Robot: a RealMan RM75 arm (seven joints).
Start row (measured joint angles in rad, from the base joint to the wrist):
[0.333 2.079 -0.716 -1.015 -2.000 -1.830 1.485]
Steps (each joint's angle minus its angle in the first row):
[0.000 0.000 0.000 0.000 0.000 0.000 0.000]
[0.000 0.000 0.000 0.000 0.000 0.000 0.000]
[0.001 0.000 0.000 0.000 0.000 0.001 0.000]
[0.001 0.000 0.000 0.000 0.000 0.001 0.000]
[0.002 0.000 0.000 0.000 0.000 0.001 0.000]
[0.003 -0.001 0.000 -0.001 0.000 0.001 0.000]
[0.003 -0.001 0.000 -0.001 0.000 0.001 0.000]
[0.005 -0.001 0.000 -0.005 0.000 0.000 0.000]
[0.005 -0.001 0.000 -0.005 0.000 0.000 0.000]
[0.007 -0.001 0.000 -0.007 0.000 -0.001 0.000]
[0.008 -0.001 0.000 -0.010 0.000 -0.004 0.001]
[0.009 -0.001 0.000 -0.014 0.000 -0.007 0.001]
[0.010 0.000 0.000 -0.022 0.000 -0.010 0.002]
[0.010 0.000 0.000 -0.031 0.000 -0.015 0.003]
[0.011 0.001 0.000 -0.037 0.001 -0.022 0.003]
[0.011 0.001 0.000 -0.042 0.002 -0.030 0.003]
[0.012 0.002 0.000 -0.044 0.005 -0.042 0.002]
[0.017 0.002 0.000 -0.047 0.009 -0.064 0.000]
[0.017 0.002 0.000 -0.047 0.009 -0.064 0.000]
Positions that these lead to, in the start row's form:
[0.333 2.079 -0.716 -1.015 -2.000 -1.830 1.485]
[0.333 2.079 -0.716 -1.015 -2.000 -1.830 1.485]
[0.334 2.079 -0.716 -1.015 -2.000 -1.829 1.485]
[0.334 2.079 -0.716 -1.015 -2.000 -1.829 1.485]
[0.335 2.079 -0.716 -1.015 -2.000 -1.829 1.485]
[0.336 2.078 -0.716 -1.016 -2.000 -1.829 1.485]
[0.336 2.078 -0.716 -1.016 -2.000 -1.829 1.485]
[0.338 2.078 -0.716 -1.020 -2.000 -1.830 1.485]
[0.338 2.078 -0.716 -1.020 -2.000 -1.830 1.485]
[0.340 2.078 -0.716 -1.022 -2.000 -1.831 1.485]
[0.341 2.078 -0.716 -1.025 -2.000 -1.834 1.486]
[0.342 2.078 -0.716 -1.029 -2.000 -1.837 1.486]
[0.343 2.079 -0.716 -1.037 -2.000 -1.840 1.487]
[0.343 2.079 -0.716 -1.046 -2.000 -1.845 1.488]
[0.344 2.080 -0.716 -1.052 -1.999 -1.852 1.488]
[0.344 2.080 -0.716 -1.057 -1.998 -1.860 1.488]
[0.345 2.081 -0.716 -1.059 -1.995 -1.872 1.487]
[0.350 2.081 -0.716 -1.062 -1.991 -1.894 1.485]
[0.350 2.081 -0.716 -1.062 -1.991 -1.894 1.485]

